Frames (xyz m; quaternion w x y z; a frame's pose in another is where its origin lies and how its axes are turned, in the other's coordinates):
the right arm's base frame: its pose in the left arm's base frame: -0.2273 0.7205 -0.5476 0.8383 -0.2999 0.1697 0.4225
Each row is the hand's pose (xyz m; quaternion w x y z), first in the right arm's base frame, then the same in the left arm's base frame.
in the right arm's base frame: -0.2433 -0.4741 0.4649 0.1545 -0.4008 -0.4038 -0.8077
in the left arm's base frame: 0.0288 0.6538 0.1082 0.4191 -0.3488 -0.7239 -0.4227
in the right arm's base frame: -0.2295 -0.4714 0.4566 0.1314 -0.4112 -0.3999 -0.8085
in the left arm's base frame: 0.0345 0.6580 0.0935 0.3963 -0.3524 -0.7292 -0.4326
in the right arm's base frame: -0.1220 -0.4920 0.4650 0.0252 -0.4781 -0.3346 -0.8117
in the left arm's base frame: 0.1143 0.7191 0.0494 0.2775 -0.4047 -0.7216 -0.4883
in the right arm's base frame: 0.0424 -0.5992 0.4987 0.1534 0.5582 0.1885 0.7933
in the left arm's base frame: 0.2985 0.7910 0.0252 0.0712 -0.4769 -0.6578 -0.5786
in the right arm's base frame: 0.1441 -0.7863 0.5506 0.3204 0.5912 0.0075 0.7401
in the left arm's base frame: 0.5112 0.7996 0.0773 0.1319 0.5219 0.5324 0.6532
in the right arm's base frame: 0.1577 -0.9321 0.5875 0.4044 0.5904 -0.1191 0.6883
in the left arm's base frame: 0.6384 0.7642 0.1506 0.2455 0.5408 0.4246 0.6834
